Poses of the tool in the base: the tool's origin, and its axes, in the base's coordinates. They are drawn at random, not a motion.
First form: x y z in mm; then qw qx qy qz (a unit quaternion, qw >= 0).
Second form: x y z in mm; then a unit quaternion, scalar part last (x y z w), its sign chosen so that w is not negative. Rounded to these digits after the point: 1 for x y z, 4 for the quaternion.
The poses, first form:
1: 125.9, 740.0, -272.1, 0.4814, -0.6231, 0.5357, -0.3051
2: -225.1, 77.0, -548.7, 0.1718, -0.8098, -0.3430, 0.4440
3: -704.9, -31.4, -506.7, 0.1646, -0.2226, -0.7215, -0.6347
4: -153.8, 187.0, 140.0, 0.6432, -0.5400, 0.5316, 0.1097
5: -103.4, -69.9, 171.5, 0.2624, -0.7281, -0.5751, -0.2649
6: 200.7, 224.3, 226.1, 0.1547, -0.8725, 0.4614, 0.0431
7: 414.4, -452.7, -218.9, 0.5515, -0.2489, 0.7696, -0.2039
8: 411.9, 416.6, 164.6, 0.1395, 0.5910, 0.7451, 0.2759
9: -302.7, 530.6, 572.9, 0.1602, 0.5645, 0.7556, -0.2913
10: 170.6, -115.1, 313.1, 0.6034, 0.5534, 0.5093, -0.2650
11: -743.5, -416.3, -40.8, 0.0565, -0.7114, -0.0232, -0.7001
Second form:
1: 125.9, 740.0, -272.1, -0.6231, 0.5357, -0.3051, 0.4814
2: -225.1, 77.0, -548.7, -0.8098, -0.3430, 0.4440, 0.1718
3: -704.9, -31.4, -506.7, -0.2226, -0.7215, -0.6347, 0.1646
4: -153.8, 187.0, 140.0, -0.5400, 0.5316, 0.1097, 0.6432
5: -103.4, -69.9, 171.5, -0.7281, -0.5751, -0.2649, 0.2624
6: 200.7, 224.3, 226.1, -0.8725, 0.4614, 0.0431, 0.1547
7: 414.4, -452.7, -218.9, -0.2489, 0.7696, -0.2039, 0.5515
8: 411.9, 416.6, 164.6, 0.5910, 0.7451, 0.2759, 0.1395
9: -302.7, 530.6, 572.9, 0.5645, 0.7556, -0.2913, 0.1602
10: 170.6, -115.1, 313.1, 0.5534, 0.5093, -0.2650, 0.6034
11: -743.5, -416.3, -40.8, -0.7114, -0.0232, -0.7001, 0.0565
